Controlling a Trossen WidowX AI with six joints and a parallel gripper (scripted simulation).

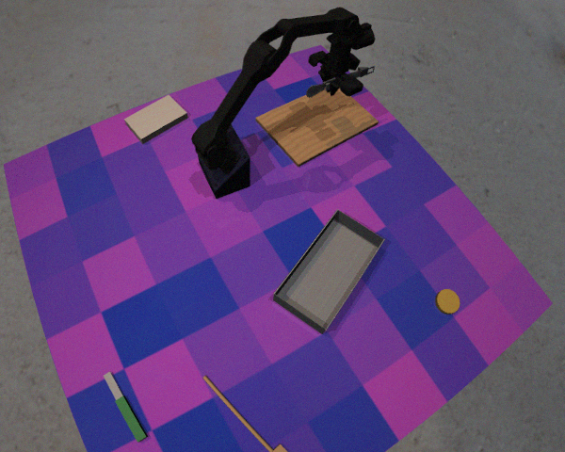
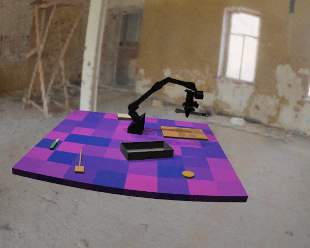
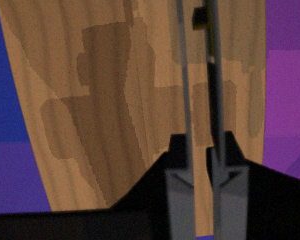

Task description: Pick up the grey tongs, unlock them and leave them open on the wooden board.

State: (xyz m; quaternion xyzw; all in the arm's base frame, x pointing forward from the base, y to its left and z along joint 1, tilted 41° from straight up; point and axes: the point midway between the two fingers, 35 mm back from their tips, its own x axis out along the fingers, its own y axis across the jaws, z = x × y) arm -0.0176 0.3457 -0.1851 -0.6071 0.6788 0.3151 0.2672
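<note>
My gripper tip is now 14 cm above the wooden board and 2 cm past it. Also, from my gripper tip: roasting tin (43 cm ahead, 31 cm to the right, 12 cm below); cream block (47 cm to the right, 32 cm behind, 14 cm below).
</note>
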